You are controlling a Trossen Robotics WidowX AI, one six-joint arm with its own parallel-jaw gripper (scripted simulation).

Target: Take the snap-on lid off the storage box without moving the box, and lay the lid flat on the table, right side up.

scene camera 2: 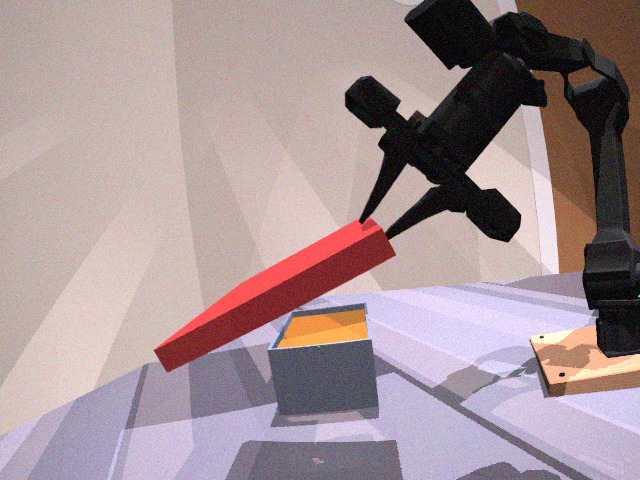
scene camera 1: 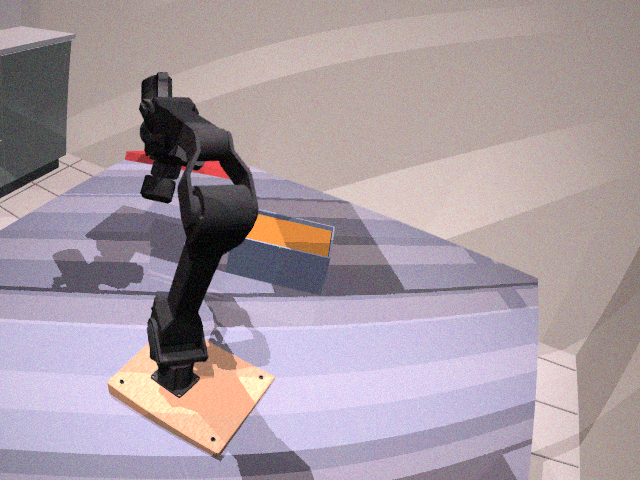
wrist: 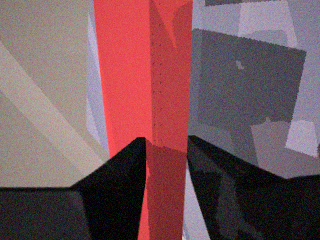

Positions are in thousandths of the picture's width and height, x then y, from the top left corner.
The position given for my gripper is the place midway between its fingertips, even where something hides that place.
My gripper shows in scene camera 2 (579,484), in scene camera 1 (277,343) and in the wrist view (520,602). A grey-blue storage box shows in scene camera 2 (504,751) and in scene camera 1 (455,526); in the wrist view it is out of frame.
